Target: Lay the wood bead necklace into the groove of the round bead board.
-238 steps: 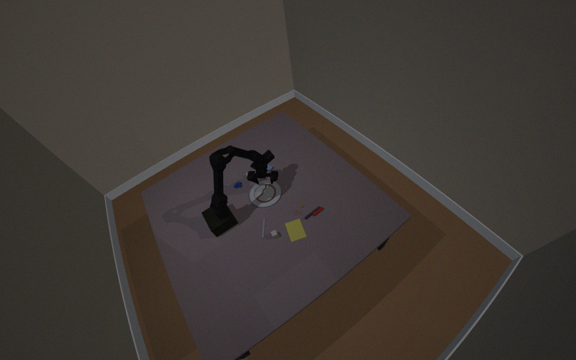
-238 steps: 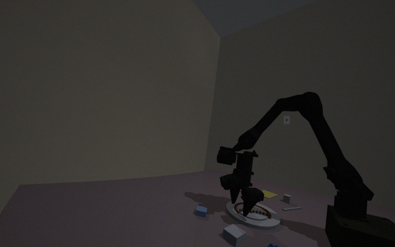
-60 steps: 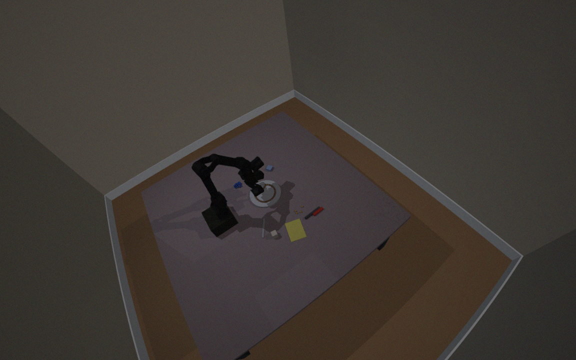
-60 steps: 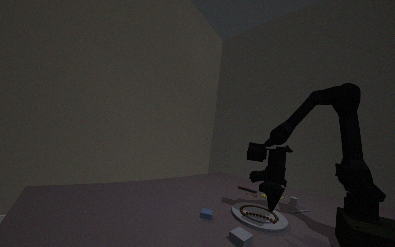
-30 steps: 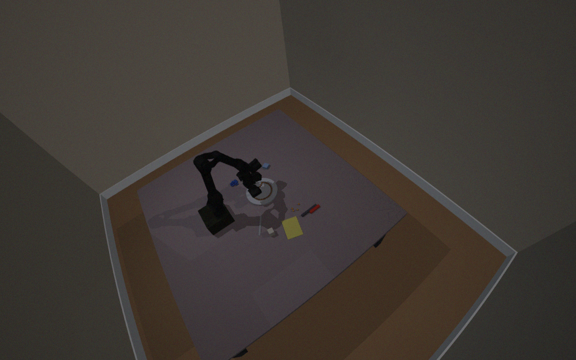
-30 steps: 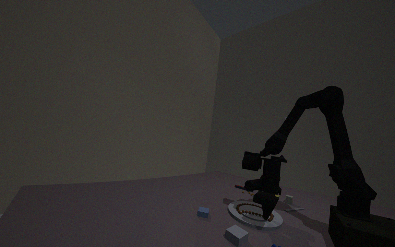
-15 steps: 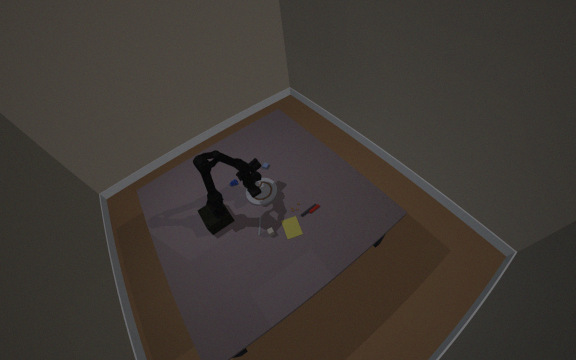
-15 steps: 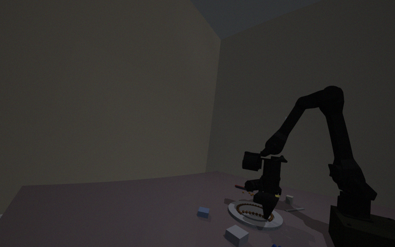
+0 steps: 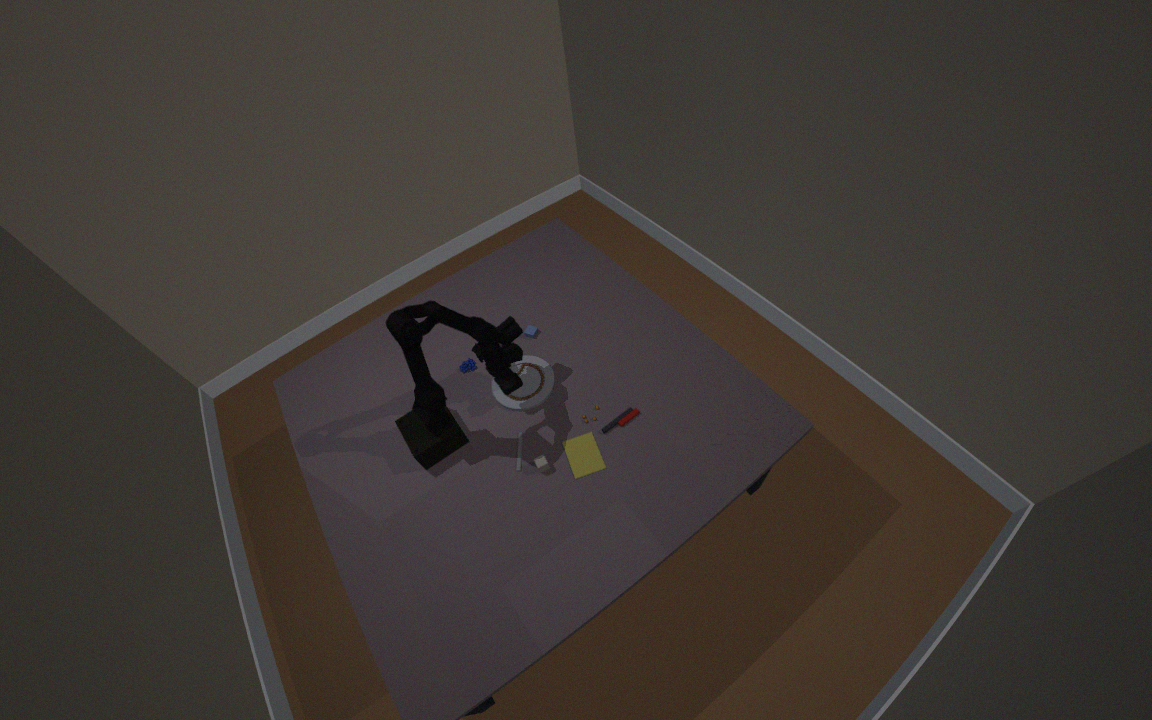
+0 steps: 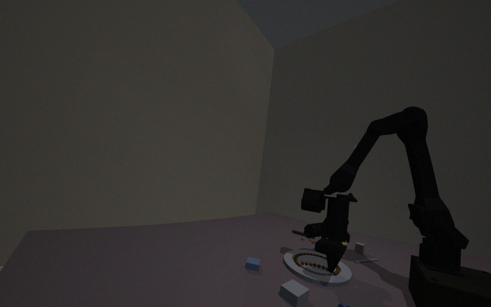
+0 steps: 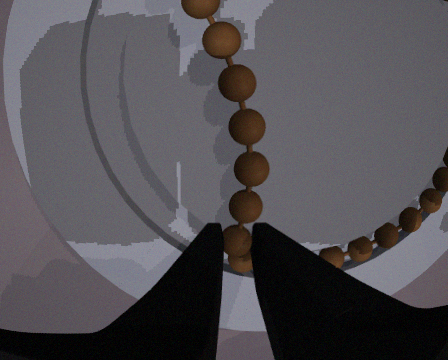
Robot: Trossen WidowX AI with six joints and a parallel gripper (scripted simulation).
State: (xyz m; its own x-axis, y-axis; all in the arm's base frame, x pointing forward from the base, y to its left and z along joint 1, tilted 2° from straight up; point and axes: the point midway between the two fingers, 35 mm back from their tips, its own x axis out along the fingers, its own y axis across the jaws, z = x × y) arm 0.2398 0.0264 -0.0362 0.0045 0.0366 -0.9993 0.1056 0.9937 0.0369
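My gripper tip is 50 mm short of the round bead board, 30 mm to the left of it and 10 mm above it. Round my gripper tip: grey block 60 mm ahead, 160 mm to the left; blue block 190 mm ahead, 110 mm to the left, 10 mm below; thin stick 110 mm behind, 210 mm to the right, 10 mm below.
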